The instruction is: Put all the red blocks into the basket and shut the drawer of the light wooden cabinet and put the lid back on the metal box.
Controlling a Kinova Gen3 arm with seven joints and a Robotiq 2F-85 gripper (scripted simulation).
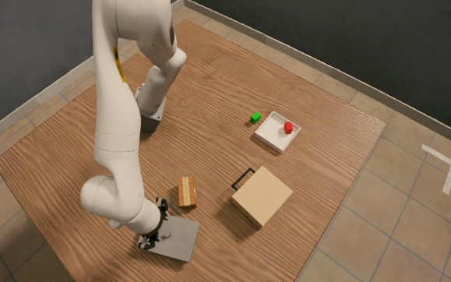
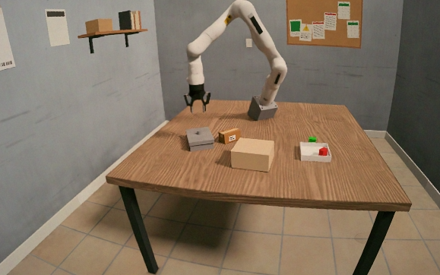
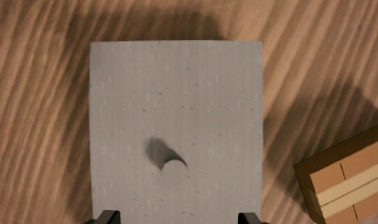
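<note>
Now: hand 14 cm above the grey lid and 1 cm to the left of it. The rest, counted from my hand: grey metal box 16 cm below, 1 cm to the right; then blue block 17 cm below, 11 cm to the left, 8 cm behind; then brown cardboard box 15 cm below, 12 cm to the left, 10 cm behind.
</note>
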